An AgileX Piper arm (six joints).
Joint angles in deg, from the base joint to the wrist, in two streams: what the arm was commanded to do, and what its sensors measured. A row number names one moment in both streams.
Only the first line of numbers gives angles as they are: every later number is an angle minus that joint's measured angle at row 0.
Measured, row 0:
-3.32 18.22 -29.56 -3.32 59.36 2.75
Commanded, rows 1 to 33:
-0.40 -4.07 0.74 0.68 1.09 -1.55
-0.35 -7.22 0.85 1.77 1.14 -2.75
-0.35 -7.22 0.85 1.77 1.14 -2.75
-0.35 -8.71 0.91 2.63 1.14 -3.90
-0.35 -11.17 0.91 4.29 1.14 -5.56
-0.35 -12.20 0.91 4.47 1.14 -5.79
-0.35 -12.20 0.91 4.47 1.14 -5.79
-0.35 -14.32 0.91 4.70 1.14 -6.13
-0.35 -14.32 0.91 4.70 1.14 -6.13
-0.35 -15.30 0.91 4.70 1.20 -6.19
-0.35 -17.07 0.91 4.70 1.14 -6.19
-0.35 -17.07 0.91 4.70 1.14 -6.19
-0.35 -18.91 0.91 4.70 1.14 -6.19
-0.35 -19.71 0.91 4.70 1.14 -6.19
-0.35 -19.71 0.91 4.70 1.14 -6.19
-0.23 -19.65 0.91 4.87 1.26 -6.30
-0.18 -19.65 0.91 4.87 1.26 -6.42
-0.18 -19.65 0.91 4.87 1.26 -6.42
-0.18 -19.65 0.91 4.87 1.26 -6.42
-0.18 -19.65 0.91 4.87 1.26 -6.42
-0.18 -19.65 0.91 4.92 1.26 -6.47
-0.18 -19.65 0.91 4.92 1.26 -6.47
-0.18 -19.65 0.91 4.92 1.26 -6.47
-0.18 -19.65 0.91 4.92 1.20 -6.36
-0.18 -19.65 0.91 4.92 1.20 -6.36
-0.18 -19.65 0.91 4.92 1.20 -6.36
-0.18 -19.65 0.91 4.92 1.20 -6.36
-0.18 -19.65 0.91 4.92 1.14 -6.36
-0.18 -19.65 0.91 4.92 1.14 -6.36
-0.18 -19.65 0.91 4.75 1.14 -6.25
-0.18 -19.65 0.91 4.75 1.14 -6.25
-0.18 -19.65 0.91 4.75 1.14 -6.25
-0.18 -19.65 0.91 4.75 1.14 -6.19
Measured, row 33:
0.00 -18.45 0.80 4.47 0.86 -5.61
